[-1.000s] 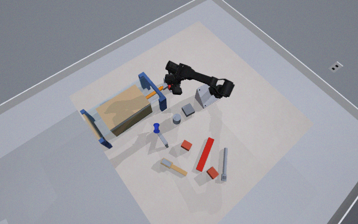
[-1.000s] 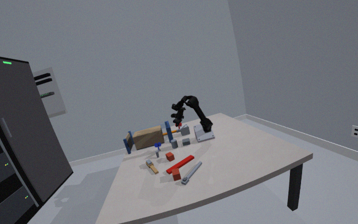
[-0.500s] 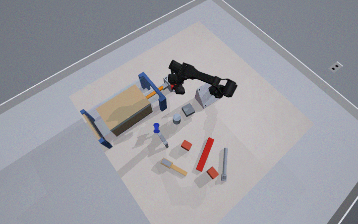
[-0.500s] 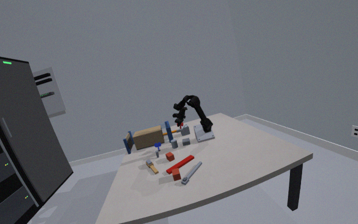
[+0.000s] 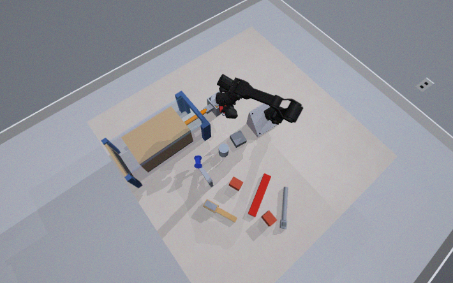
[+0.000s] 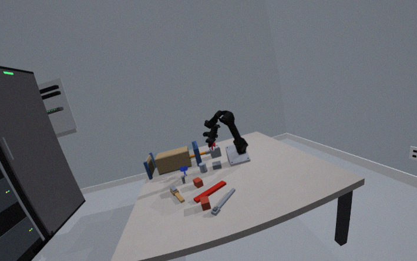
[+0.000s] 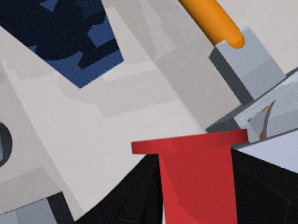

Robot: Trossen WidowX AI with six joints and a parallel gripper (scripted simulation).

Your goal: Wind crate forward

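My gripper tip is 30 mm to the left of the red-knobbed handle, 30 mm past it and 30 mm above it. Round my gripper tip: red knob: 20 mm behind, 10 mm to the left; then blue frame: 120 mm ahead, 80 mm to the right, 30 mm below; then grey winch: 100 mm to the right, 100 mm below, 60 mm behind.
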